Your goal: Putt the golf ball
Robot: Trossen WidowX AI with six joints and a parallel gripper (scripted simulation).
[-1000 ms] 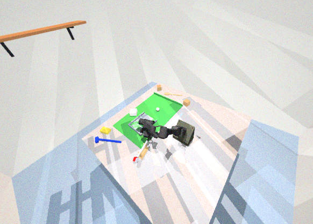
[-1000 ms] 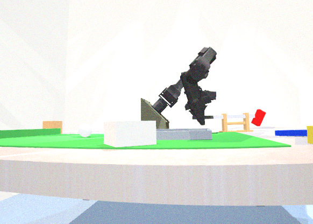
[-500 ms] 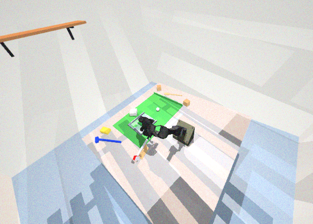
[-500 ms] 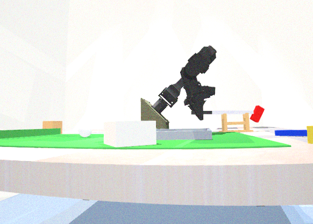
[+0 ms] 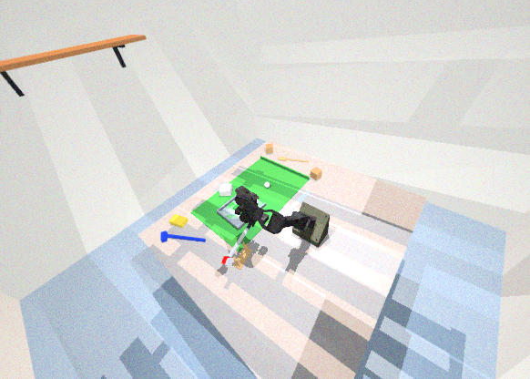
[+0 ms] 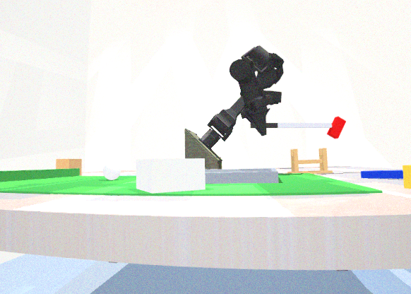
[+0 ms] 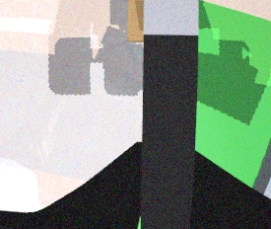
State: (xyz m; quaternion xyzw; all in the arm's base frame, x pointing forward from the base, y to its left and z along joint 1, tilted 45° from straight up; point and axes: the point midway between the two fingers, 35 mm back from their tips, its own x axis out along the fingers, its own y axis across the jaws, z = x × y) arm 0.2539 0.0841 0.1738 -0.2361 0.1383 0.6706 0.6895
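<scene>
The red putter lies 2 cm behind my gripper tip, 11 cm to the left of it and 2 cm above it. Round my gripper tip: grey frame: 21 cm ahead, 12 cm to the right, 11 cm below; then white golf ball: 17 cm ahead, 39 cm to the right, 9 cm below; then wooden stand: 2 cm behind, 13 cm to the left, 8 cm below.
</scene>
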